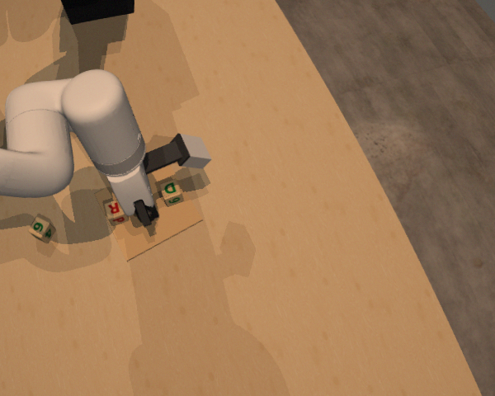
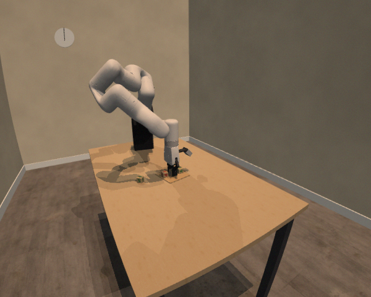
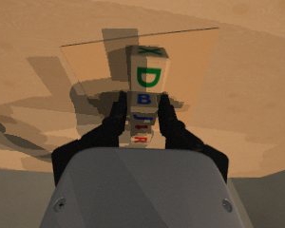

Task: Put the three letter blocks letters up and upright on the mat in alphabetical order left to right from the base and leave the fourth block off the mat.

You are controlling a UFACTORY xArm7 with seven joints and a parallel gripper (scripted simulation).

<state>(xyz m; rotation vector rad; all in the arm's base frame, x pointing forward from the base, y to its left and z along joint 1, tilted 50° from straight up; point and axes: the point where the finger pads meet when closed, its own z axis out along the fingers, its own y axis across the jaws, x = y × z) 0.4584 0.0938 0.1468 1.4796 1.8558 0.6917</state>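
My gripper is now 20 mm above the tan mat. Also, from my hand: green D block: 50 mm to the left, 10 mm below, 10 mm behind.
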